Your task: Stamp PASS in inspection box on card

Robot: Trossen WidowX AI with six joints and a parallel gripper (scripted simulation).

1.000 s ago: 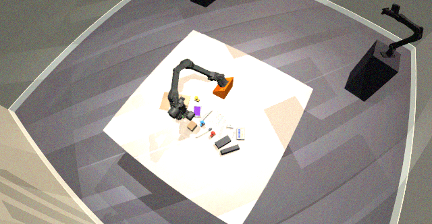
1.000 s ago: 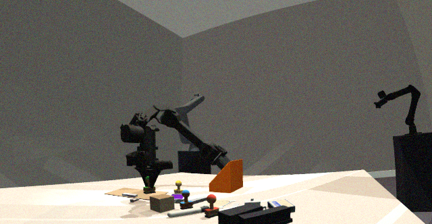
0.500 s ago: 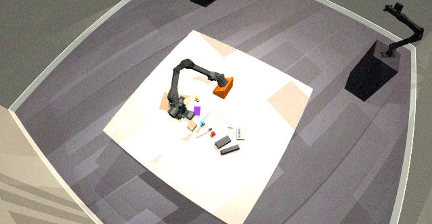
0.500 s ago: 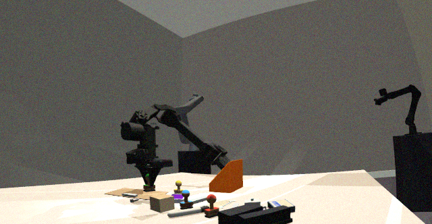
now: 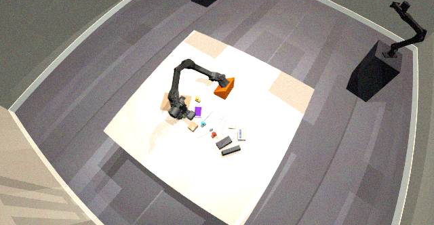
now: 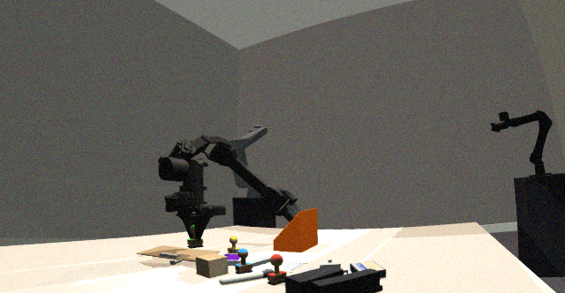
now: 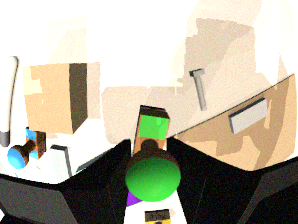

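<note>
Now: gripper tip 100 mm past the ink pad, 40 mm to the right of it and 70 mm above it. Also, from my gripper tip: blue-knobbed stamp 40 mm behind, 140 mm to the left, 50 mm below; then tan block 20 mm ahead, 90 mm to the left, 50 mm below; then green-knobbed stamp right at my gripper tip.
</note>
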